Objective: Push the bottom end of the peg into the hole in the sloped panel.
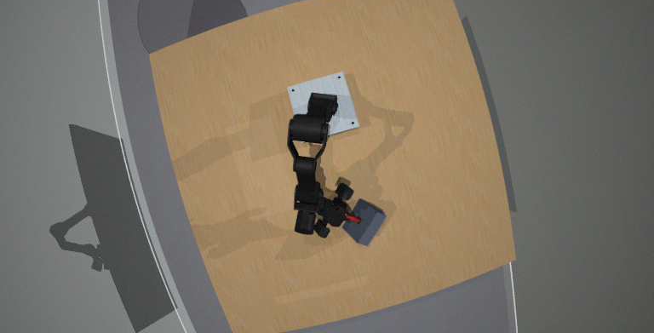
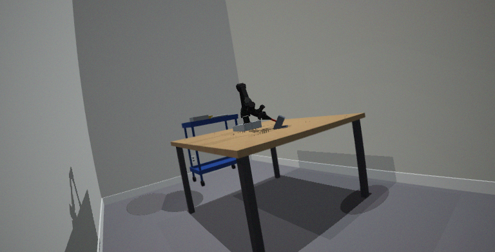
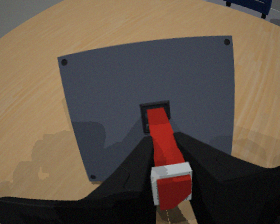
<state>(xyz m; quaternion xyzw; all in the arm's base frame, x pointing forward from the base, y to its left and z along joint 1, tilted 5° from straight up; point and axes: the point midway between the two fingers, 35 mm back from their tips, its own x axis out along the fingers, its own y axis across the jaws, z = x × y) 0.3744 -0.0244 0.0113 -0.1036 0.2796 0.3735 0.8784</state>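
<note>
Now: gripper tip 4 cm to the right of the sloped panel, 4 cm short of it and 4 cm above it. From my gripper tip the other things lie so: red peg: 1 cm to the right, 1 cm behind, 1 cm above.
</note>
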